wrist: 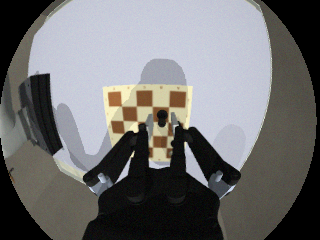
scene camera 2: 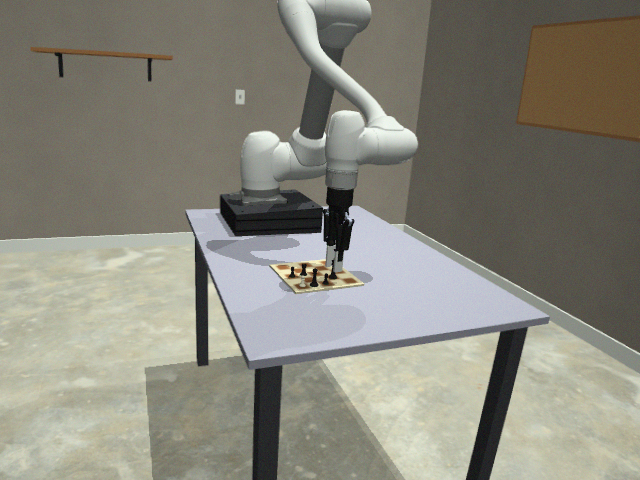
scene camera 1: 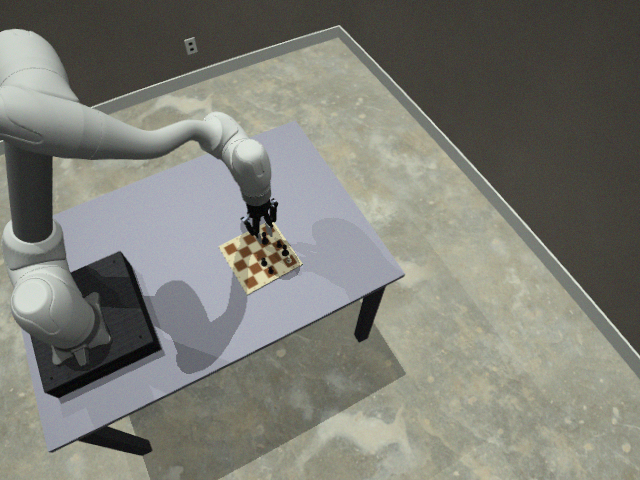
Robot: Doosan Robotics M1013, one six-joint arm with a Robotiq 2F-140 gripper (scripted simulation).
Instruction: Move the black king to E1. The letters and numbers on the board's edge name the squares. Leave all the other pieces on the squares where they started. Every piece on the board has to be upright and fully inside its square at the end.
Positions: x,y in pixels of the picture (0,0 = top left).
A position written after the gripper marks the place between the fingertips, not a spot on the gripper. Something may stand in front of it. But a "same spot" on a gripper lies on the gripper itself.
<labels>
The gripper shows in the wrist view, in scene camera 2 (333,268) and in scene camera 1. A chessboard shows in the wrist view (126,106), in scene camera 2 and in scene camera 1. The same spot on the chessboard: (scene camera 1: 243,253) is (scene camera 2: 320,267). The same spot on the gripper: (scene camera 1: 271,217) is (wrist: 190,135).
</labels>
